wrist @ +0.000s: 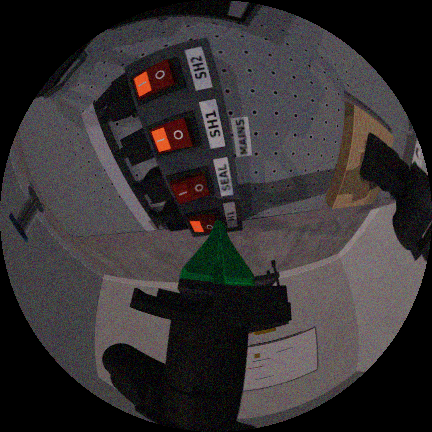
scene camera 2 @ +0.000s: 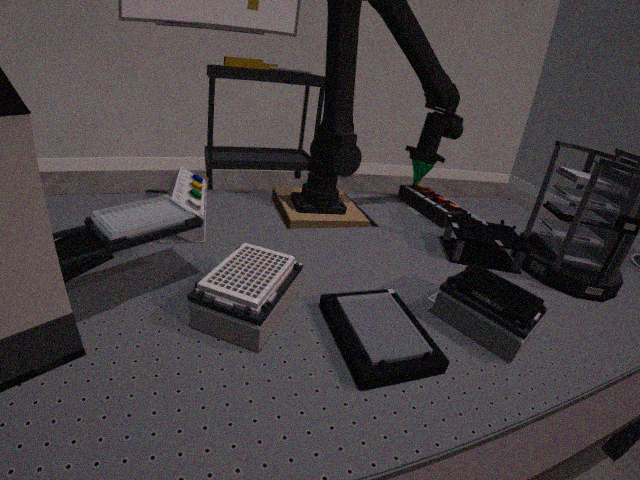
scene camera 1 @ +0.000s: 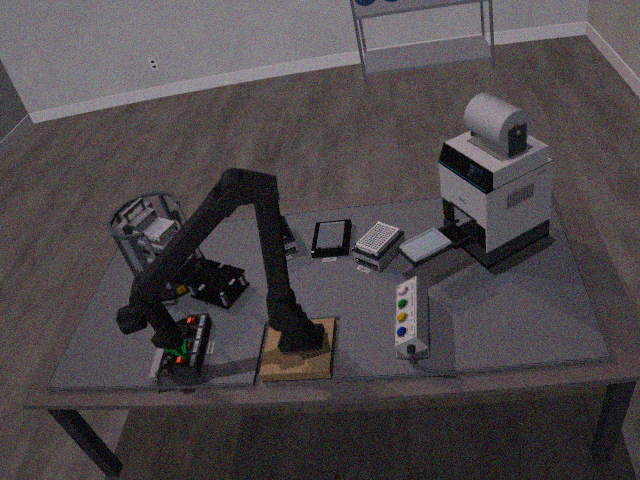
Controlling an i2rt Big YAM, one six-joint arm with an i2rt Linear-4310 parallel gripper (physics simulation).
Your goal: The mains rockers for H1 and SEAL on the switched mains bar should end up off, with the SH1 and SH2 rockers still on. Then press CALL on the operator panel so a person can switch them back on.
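Places are measured from the arm's base along level axes (x back, y up, z left), in centimetres.
Pixels of known places: gripper, between the fingertips: (wrist: 217,223) (scene camera 2: 414,184) (scene camera 1: 186,356); arm's base, origin of its link: (wrist: 376,159) (scene camera 2: 317,206) (scene camera 1: 302,339).
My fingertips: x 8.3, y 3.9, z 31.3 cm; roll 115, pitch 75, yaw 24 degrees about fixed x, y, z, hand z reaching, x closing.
Observation:
Ahead of a thing's pixels: the offset from my fingertips to its top centre. "*": to the spot under its first point.
The mains bar @[* dx -9.0, dy -1.5, dz -1.7 cm] (scene camera 1: 202,335) (scene camera 2: 431,205) (wrist: 172,107) is dark, with four labelled rockers. In the wrist view the SH2 rocker @[dx -14.4, dy +0.1, dz +3.0 cm] (wrist: 154,78) and SH1 rocker @[dx -9.5, dy +0.1, dz +2.6 cm] (wrist: 172,136) show lit orange halves. The SEAL rocker @[dx -4.5, dy +0.1, dz +2.1 cm] (wrist: 191,188) is unlit, dark red. The H1 rocker @[dx +0.5, dy +0.1, dz +1.6 cm] (wrist: 198,226) has its orange half lit. My gripper (scene camera 1: 181,352) (scene camera 2: 416,184) (wrist: 217,223) is shut and empty, its green tips at the H1 rocker's O side, partly covering it; whether they touch it I cannot tell. The operator panel @[dx -12.6, dy +3.1, dz -61.8 cm] (scene camera 1: 412,317) (scene camera 2: 189,192) carries white, green, yellow and blue buttons; their labels are unreadable.
A black holder @[dx -31.7, dy +2.4, dz +0.1 cm] (scene camera 1: 219,281) (scene camera 2: 480,242) stands beyond the bar, with a round plate rack @[dx -40.5, dy +24.0, dz +20.0 cm] (scene camera 1: 119,242) (scene camera 2: 547,193) behind. A plate block @[dx -44.1, dy +1.7, dz -51.5 cm] (scene camera 1: 379,240) (scene camera 2: 248,276), a black tray @[dx -52.3, dy -2.1, dz -34.9 cm] (scene camera 1: 315,252) (scene camera 2: 356,374) and a large white instrument @[dx -48.9, dy +40.4, dz -88.3 cm] (scene camera 1: 516,206) stand farther off.

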